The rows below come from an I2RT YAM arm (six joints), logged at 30 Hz.
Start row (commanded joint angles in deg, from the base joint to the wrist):
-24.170 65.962 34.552 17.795 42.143 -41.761
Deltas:
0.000 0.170 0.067 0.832 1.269 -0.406
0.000 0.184 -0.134 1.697 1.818 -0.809
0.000 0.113 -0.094 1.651 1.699 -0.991
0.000 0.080 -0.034 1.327 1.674 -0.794
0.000 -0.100 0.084 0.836 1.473 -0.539
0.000 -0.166 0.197 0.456 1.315 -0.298
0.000 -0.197 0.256 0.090 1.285 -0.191
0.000 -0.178 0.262 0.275 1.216 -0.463
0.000 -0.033 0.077 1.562 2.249 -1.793
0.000 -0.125 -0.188 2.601 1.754 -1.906
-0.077 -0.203 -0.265 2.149 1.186 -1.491
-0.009 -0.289 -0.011 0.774 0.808 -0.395
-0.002 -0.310 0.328 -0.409 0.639 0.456
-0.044 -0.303 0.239 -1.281 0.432 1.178
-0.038 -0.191 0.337 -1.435 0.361 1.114
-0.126 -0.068 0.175 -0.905 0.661 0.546
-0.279 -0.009 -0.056 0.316 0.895 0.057
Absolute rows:
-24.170 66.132 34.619 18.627 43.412 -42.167
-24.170 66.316 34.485 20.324 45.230 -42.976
-24.170 66.429 34.391 21.975 46.929 -43.967
-24.170 66.509 34.357 23.302 48.603 -44.761
-24.170 66.409 34.441 24.138 50.076 -45.300
-24.170 66.243 34.638 24.594 51.391 -45.598
-24.170 66.046 34.894 24.684 52.676 -45.789
-24.170 65.868 35.156 24.959 53.892 -46.252
-24.170 65.835 35.233 26.521 56.141 -48.045
-24.170 65.710 35.045 29.122 57.895 -49.951
-24.247 65.507 34.780 31.271 59.081 -51.442
-24.256 65.218 34.769 32.045 59.889 -51.837
-24.258 64.908 35.097 31.636 60.528 -51.381
-24.302 64.605 35.336 30.355 60.960 -50.203
-24.340 64.414 35.673 28.920 61.321 -49.089
-24.466 64.346 35.848 28.015 61.982 -48.543
-24.745 64.337 35.792 28.331 62.877 -48.486

